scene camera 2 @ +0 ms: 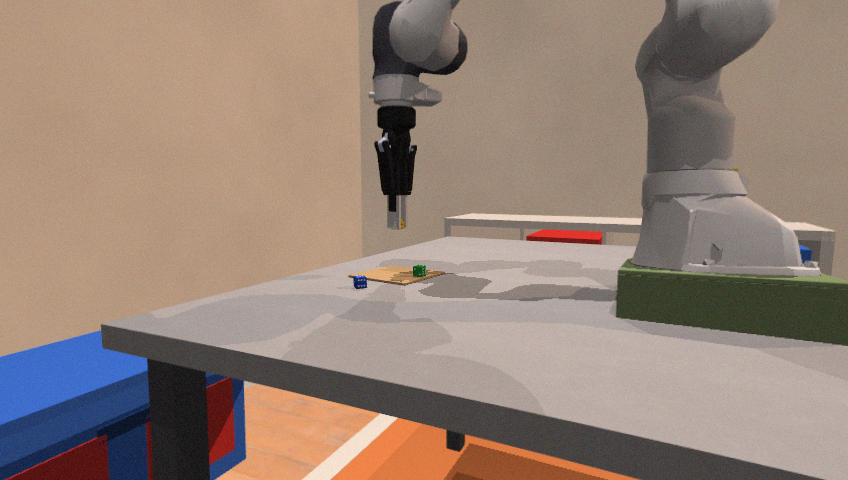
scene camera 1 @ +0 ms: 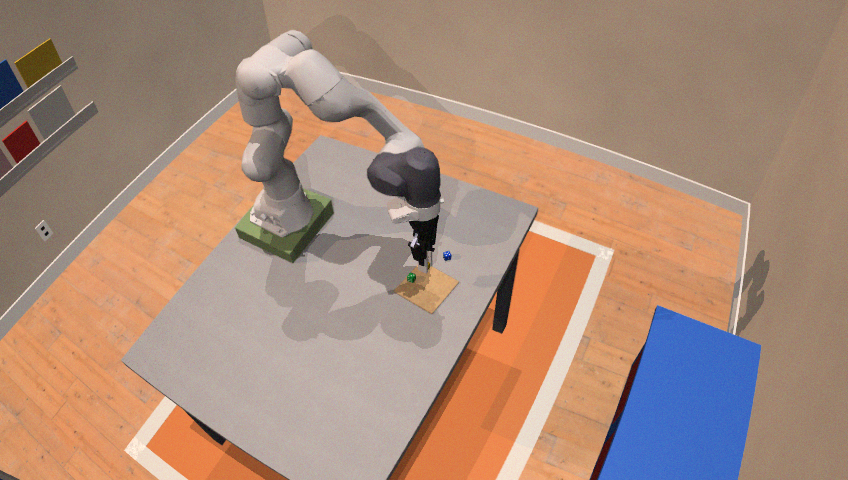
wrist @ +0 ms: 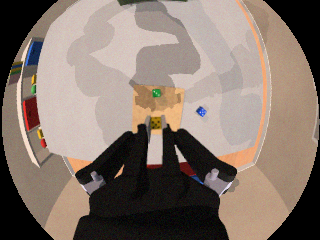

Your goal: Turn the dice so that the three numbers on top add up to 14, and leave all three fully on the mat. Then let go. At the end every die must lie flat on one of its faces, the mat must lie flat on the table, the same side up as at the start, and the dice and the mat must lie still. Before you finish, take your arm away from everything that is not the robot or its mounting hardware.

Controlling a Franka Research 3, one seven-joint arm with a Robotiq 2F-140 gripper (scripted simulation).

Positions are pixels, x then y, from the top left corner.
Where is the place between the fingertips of my gripper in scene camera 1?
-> At 425, 267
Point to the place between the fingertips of my gripper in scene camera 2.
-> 397, 228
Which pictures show the tan mat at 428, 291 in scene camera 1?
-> Scene camera 2, scene camera 1 and the wrist view: all of them.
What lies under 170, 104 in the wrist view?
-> A tan mat.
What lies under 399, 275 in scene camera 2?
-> A tan mat.
